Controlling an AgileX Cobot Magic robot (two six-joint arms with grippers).
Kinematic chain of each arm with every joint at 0, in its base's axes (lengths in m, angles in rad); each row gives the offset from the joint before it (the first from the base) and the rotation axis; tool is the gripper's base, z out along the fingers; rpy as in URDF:
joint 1: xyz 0 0 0.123 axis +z
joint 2: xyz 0 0 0 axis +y
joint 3: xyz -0.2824 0 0.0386 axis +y
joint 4: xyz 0.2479 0 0.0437 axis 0.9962 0 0.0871
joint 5: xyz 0 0 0 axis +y
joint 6: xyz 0.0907 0 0.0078 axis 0.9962 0 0.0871
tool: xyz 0 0 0 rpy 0 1.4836 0
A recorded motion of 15 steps. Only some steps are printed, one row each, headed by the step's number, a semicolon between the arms.
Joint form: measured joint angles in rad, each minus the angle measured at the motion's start. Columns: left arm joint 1, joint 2, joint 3, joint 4, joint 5, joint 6; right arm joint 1, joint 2, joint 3, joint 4, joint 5, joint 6.
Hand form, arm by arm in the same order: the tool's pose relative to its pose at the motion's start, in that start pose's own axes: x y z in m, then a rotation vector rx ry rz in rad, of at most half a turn. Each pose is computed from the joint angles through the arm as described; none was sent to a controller.
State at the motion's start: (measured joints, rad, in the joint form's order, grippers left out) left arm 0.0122 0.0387 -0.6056 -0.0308 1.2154 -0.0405; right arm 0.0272 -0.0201 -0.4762 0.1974 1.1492 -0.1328
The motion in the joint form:
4: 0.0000 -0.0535 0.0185 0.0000 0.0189 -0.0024; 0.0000 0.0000 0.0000 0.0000 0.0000 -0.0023
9: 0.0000 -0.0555 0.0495 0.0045 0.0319 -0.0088; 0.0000 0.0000 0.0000 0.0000 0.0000 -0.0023
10: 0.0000 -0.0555 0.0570 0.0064 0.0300 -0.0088; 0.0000 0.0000 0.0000 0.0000 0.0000 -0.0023
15: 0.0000 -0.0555 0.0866 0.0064 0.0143 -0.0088; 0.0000 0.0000 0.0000 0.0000 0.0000 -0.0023
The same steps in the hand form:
4: 0.0103 0.0004 -0.0024 0.0010 -0.0161 -0.0014; 0.0000 0.0000 0.0000 0.0000 0.0000 -0.0023
9: 0.0164 0.0013 0.0049 -0.0053 0.0257 -0.0071; 0.0000 0.0000 0.0000 0.0000 0.0000 -0.0023
10: 0.0174 0.0016 0.0067 -0.0075 0.0312 -0.0067; 0.0000 0.0000 0.0000 0.0000 0.0000 -0.0023
15: 0.0207 0.0020 0.0138 -0.0083 0.0451 -0.0074; 0.0000 0.0000 0.0000 0.0000 0.0000 -0.0023

